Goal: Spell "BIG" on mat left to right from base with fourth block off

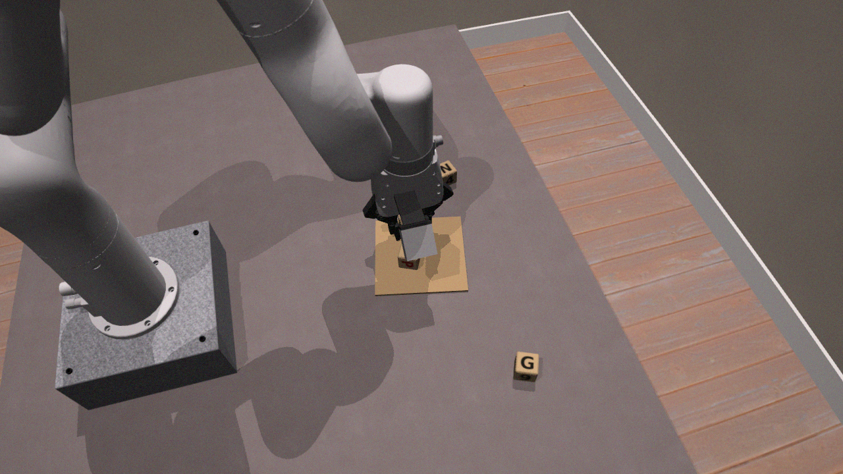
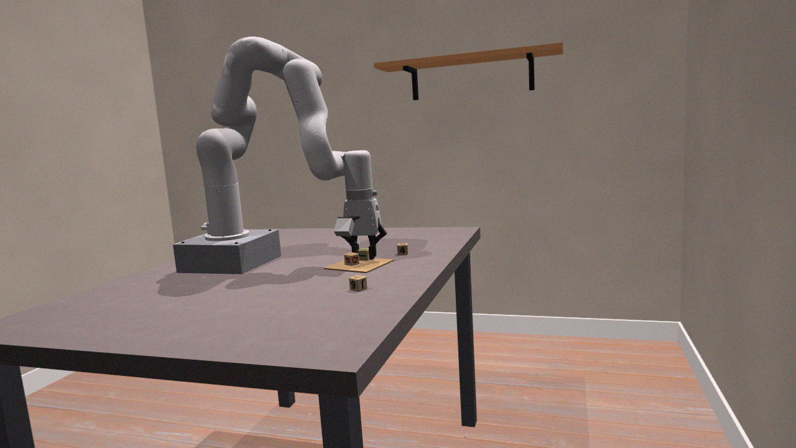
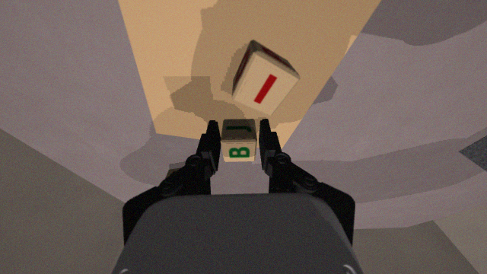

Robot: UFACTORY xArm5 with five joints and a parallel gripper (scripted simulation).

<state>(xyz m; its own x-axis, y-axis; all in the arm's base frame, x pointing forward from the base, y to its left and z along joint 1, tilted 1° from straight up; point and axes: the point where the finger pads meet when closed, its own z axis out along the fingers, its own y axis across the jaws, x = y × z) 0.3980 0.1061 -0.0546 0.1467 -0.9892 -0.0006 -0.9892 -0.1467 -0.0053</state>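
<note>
Now: hand 10 mm above the B block. Also, from my hand: tan mat: 50 mm to the right, 20 mm below, 10 mm ahead; then G block: 260 mm to the right, 120 mm ahead, 10 mm below.
</note>
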